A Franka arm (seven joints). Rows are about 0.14 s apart.
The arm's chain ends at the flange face. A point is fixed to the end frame.
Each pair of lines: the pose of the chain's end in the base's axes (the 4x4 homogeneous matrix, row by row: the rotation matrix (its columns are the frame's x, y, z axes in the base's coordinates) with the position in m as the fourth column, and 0 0 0 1 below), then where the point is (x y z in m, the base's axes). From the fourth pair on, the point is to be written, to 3 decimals.
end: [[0.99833, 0.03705, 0.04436, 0.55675], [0.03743, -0.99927, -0.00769, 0.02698], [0.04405, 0.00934, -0.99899, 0.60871], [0, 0, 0, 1]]
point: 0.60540 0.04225 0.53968
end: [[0.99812, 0.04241, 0.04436, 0.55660], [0.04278, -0.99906, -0.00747, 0.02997], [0.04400, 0.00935, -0.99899, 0.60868], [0, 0, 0, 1]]
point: 0.60516 0.04550 0.53965
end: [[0.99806, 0.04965, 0.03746, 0.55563], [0.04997, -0.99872, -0.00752, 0.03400], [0.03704, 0.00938, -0.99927, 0.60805], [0, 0, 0, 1]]
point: 0.60360 0.04985 0.53868
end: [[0.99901, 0.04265, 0.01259, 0.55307], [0.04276, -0.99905, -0.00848, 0.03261], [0.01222, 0.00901, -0.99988, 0.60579], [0, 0, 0, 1]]
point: 0.599 0.048 0.535
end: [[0.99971, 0.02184, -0.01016, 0.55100], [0.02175, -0.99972, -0.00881, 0.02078], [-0.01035, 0.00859, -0.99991, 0.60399], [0, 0, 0, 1]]
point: 0.596 0.035 0.532
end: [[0.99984, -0.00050, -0.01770, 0.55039], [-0.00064, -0.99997, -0.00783, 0.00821], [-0.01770, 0.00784, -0.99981, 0.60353], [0, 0, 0, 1]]
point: 0.595 0.022 0.532
